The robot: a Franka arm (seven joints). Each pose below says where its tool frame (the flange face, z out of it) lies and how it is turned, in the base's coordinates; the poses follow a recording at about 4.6 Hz.
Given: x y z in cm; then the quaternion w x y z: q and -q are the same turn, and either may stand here.
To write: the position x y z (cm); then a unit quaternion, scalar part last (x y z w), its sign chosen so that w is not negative. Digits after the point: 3 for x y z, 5 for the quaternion.
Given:
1: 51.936 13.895 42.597 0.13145 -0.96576 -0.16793 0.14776
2: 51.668 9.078 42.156 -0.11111 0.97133 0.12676 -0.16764
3: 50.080 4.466 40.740 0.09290 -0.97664 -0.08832 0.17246
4: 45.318 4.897 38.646 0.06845 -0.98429 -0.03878 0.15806
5: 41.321 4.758 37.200 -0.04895 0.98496 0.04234 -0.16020
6: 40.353 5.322 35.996 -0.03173 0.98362 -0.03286 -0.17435
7: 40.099 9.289 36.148 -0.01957 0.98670 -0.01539 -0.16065
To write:
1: 51.936 13.895 42.597 -0.96576 -0.16793 0.14776 0.13145
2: 51.668 9.078 42.156 -0.97133 -0.12676 0.16764 0.11111
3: 50.080 4.466 40.740 -0.97664 -0.08832 0.17246 0.09290
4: 45.318 4.897 38.646 -0.98429 -0.03878 0.15806 0.06845
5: 41.321 4.758 37.200 -0.98496 -0.04234 0.16020 0.04895
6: 40.353 5.322 35.996 -0.98362 0.03286 0.17435 0.03173
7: 40.099 9.289 36.148 -0.98670 0.01539 0.16065 0.01957
